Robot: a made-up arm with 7 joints.
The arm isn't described. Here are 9 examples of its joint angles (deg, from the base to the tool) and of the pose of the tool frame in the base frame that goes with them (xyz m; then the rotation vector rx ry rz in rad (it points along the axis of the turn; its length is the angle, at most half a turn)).
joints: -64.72 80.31 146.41 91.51 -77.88 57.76 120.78
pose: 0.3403 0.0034 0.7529 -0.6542 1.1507 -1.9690
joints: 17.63 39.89 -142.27 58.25 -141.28 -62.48 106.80
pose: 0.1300 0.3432 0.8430 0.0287 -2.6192 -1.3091
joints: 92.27 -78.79 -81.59 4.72 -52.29 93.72 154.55
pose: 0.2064 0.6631 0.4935 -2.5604 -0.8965 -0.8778
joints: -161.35 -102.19 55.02 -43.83 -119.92 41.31 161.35
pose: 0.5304 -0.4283 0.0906 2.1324 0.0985 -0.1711
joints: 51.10 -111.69 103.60 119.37 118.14 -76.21 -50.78
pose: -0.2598 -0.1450 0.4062 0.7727 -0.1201 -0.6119
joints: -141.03 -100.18 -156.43 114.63 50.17 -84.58 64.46
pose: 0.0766 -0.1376 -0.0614 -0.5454 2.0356 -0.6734
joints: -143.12 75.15 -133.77 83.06 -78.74 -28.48 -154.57
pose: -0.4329 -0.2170 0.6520 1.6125 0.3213 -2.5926
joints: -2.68 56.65 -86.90 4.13 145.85 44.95 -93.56
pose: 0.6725 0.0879 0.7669 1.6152 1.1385 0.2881
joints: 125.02 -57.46 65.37 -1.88 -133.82 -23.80 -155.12
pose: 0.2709 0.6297 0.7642 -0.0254 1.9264 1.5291
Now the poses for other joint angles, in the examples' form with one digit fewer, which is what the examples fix.
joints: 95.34 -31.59 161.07 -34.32 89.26 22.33 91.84
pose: 0.144 0.159 1.076 0.169 0.229 -1.048
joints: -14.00 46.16 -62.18 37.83 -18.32 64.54 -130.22
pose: 0.498 0.458 0.620 -1.045 -1.128 -0.211
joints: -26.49 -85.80 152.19 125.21 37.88 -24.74 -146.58
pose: 0.014 -0.256 -0.019 -1.509 1.723 -1.559
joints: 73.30 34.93 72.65 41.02 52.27 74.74 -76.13
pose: -0.232 -0.439 0.825 -1.840 1.531 1.989
